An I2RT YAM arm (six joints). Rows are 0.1 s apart.
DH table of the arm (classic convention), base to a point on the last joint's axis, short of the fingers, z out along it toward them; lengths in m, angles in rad. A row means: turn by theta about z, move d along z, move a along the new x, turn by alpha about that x. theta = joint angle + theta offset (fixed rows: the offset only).
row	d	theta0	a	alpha
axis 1	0.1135	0.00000	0.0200	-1.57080
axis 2	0.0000	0.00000	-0.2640	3.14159
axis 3	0.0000	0.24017	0.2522	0.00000
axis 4	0.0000	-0.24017	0.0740	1.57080
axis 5	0.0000	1.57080	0.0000	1.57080
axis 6	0.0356	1.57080	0.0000	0.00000
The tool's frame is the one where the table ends.
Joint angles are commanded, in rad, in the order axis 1, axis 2, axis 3, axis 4, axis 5, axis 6. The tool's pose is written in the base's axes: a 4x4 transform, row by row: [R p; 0 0 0 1], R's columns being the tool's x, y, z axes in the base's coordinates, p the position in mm. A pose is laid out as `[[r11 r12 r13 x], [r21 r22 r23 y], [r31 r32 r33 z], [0 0 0 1]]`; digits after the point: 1 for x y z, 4 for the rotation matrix.
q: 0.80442, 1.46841, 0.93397, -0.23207, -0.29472, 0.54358
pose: [[-0.8433 -0.4654 0.2688 209.1], [-0.1624 0.6974 0.6980 232.1], [-0.5123 0.5450 -0.6637 228.0], [0 0 0 1]]
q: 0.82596, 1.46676, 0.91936, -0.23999, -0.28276, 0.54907
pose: [[-0.8478 -0.4654 0.2542 202.4], [-0.1802 0.7036 0.6873 234.1], [-0.4988 0.5369 -0.6804 223.2], [0 0 0 1]]
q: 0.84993, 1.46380, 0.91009, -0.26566, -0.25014, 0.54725
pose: [[-0.8486 -0.4658 0.2506 195.2], [-0.2021 0.7233 0.6603 235.5], [-0.4889 0.5097 -0.7080 218.9], [0 0 0 1]]
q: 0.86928, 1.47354, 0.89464, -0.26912, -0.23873, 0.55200
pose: [[-0.8543 -0.4641 0.2342 189.8], [-0.2216 0.7326 0.6436 237.7], [-0.4702 0.4979 -0.7287 211.0], [0 0 0 1]]
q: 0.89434, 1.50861, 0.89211, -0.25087, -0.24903, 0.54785
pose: [[-0.8532 -0.4817 0.2003 186.2], [-0.2564 0.7216 0.6431 245.9], [-0.4543 0.4974 -0.7391 201.6], [0 0 0 1]]
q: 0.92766, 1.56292, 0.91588, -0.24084, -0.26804, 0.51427
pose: [[-0.8339 -0.5303 0.1530 183.1], [-0.3218 0.6924 0.6458 260.0], [-0.4484 0.4893 -0.7480 193.7], [0 0 0 1]]
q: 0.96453, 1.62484, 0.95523, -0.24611, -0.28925, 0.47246
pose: [[-0.8059 -0.5839 0.0983 179.4], [-0.3967 0.6557 0.6424 276.5], [-0.4395 0.4787 -0.7601 186.4], [0 0 0 1]]
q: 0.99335, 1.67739, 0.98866, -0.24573, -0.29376, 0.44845
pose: [[-0.7841 -0.6170 0.0679 176.7], [-0.4432 0.6331 0.6346 290.1], [-0.4345 0.4675 -0.7698 179.7], [0 0 0 1]]
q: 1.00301, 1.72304, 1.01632, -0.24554, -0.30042, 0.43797
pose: [[-0.7775 -0.6271 0.0484 178.2], [-0.4656 0.6255 0.6261 299.0], [-0.4229 0.4643 -0.7782 173.0], [0 0 0 1]]
